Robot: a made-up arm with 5 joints.
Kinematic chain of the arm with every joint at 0, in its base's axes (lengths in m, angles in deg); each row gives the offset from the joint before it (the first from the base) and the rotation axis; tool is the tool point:
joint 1: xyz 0 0 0.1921 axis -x
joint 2: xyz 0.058 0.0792 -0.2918 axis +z
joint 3: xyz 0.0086 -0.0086 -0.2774 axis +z
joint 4: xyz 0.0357 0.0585 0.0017 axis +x
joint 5: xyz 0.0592 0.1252 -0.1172 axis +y
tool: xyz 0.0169 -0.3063 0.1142
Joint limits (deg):
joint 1: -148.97..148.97
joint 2: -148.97..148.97
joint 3: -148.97..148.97
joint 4: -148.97..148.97
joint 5: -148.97..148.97
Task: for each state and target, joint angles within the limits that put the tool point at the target. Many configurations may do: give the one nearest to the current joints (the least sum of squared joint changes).
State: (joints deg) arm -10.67 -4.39 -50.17 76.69 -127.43
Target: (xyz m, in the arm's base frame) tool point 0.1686 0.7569 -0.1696
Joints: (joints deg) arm -49.58 8.44 -38.90 67.75 -144.06
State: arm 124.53 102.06 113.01 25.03 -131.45
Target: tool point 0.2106 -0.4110 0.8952
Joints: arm 148.97 114.23 128.33 67.16 -148.70
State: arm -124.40 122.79 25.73 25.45 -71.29
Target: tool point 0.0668 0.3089 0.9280
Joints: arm -148.36 144.43 41.84 27.52 -117.48
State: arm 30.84 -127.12 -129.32 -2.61 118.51
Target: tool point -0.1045 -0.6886 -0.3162
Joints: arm 64.80 -112.38 -113.35 38.61 129.92
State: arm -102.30 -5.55 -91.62 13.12 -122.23
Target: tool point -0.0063 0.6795 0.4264
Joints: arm -96.40 -21.53 -110.14 5.35 -98.57
